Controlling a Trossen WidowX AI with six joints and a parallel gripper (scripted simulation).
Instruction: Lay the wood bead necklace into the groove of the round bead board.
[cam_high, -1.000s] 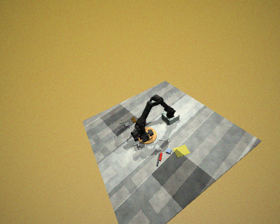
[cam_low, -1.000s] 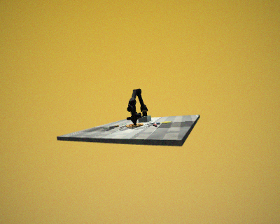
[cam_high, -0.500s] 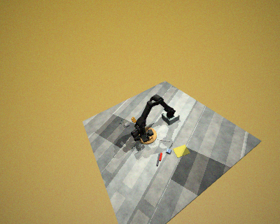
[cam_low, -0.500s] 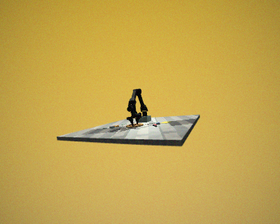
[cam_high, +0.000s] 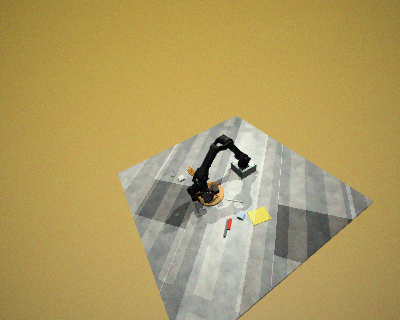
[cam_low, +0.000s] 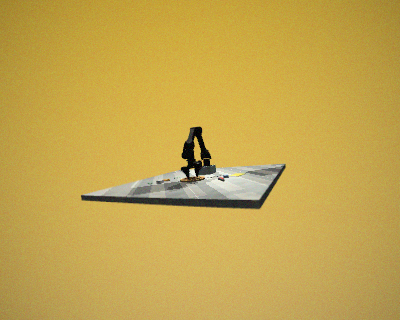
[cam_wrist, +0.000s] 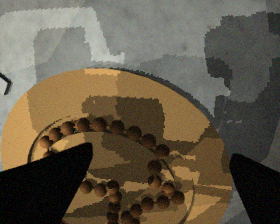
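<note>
The round bead board lies 5 cm to the right of my gripper tip, 5 cm behind it and 1 cm below it. Round my gripper tip: thin grey stick (17 cm behind, 8 cm to the left, 2 cm below); then red-handled tool (22 cm to the left, 5 cm behind, 2 cm below); then small blue block (20 cm to the left, 15 cm behind, 1 cm below).
</note>
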